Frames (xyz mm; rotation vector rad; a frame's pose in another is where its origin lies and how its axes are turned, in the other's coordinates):
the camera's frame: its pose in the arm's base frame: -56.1 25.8 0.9 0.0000 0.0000 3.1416
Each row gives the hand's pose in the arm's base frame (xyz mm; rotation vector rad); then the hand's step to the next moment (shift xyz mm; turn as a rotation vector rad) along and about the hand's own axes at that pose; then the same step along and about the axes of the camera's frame.
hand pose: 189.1 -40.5 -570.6 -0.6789 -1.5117 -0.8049
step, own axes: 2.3 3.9 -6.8 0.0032 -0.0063 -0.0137
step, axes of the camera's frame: -6.9 3.3 2.9 -0.0027 0.0149 0.0029
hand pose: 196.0 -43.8 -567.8 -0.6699 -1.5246 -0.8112
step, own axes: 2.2 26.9 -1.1 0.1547 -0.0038 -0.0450
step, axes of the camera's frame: -22.0 -14.8 5.3 -0.0063 0.0448 0.1547
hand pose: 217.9 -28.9 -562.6 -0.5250 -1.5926 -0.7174
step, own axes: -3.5 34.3 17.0 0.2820 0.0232 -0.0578
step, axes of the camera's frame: -12.4 -36.4 0.7 -0.0154 0.0434 0.2851
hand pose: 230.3 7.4 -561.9 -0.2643 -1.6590 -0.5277
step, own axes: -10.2 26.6 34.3 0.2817 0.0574 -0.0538
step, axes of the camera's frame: 15.9 -40.9 -7.8 -0.0278 0.0118 0.2909
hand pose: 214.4 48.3 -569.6 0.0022 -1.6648 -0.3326
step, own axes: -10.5 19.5 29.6 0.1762 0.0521 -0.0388
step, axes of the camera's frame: 23.7 -27.1 -8.4 -0.0255 -0.0070 0.1859
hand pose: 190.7 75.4 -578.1 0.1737 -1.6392 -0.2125
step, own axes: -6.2 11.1 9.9 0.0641 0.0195 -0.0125
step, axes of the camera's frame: 9.2 -12.6 -4.0 -0.0077 -0.0031 0.0677
